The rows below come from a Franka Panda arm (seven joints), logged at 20 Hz.
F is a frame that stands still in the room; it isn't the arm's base.
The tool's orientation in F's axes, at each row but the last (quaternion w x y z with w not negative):
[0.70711, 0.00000, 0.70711, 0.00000]
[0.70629, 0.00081, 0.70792, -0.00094]
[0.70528, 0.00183, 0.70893, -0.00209]
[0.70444, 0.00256, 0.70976, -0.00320]
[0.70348, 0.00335, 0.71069, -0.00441]
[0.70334, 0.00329, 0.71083, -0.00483]
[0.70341, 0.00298, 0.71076, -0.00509]
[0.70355, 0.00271, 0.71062, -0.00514]
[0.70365, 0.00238, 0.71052, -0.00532]
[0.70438, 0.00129, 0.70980, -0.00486]
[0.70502, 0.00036, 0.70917, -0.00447]
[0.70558, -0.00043, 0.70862, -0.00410]
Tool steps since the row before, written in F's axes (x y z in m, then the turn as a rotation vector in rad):
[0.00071, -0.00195, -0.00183, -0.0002, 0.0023, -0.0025]
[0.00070, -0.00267, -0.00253, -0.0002, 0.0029, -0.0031]
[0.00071, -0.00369, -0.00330, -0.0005, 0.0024, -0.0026]
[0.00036, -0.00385, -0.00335, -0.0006, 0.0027, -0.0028]
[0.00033, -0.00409, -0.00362, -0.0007, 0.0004, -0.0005]
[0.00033, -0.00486, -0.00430, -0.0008, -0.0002, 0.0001]
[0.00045, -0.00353, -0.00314, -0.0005, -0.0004, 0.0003]
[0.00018, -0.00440, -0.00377, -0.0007, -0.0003, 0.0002]
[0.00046, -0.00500, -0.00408, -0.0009, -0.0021, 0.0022]
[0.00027, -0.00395, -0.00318, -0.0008, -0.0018, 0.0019]
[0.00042, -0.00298, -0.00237, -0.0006, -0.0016, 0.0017]
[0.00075, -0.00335, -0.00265, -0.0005, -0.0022, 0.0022]
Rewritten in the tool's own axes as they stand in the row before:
[0.00183, -0.00195, 0.00071, 0.0025, 0.0023, -0.0002]
[0.00253, -0.00267, 0.00071, 0.0031, 0.0029, -0.0002]
[0.00330, -0.00368, 0.00075, 0.0026, 0.0024, -0.0005]
[0.00335, -0.00384, 0.00042, 0.0028, 0.0027, -0.0006]
[0.00362, -0.00408, 0.00041, 0.0005, 0.0004, -0.0007]
[0.00431, -0.00485, 0.00043, -0.0001, -0.0002, -0.0008]
[0.00315, -0.00352, 0.00052, -0.0003, -0.0004, -0.0005]
[0.00378, -0.00438, 0.00027, -0.0002, -0.0003, -0.0007]
[0.00410, -0.00498, 0.00055, -0.0022, -0.0021, -0.0009]
[0.00320, -0.00393, 0.00033, -0.0019, -0.0018, -0.0008]
[0.00238, -0.00296, 0.00045, -0.0017, -0.0016, -0.0006]
[0.00267, -0.00333, 0.00078, -0.0022, -0.0022, -0.0005]

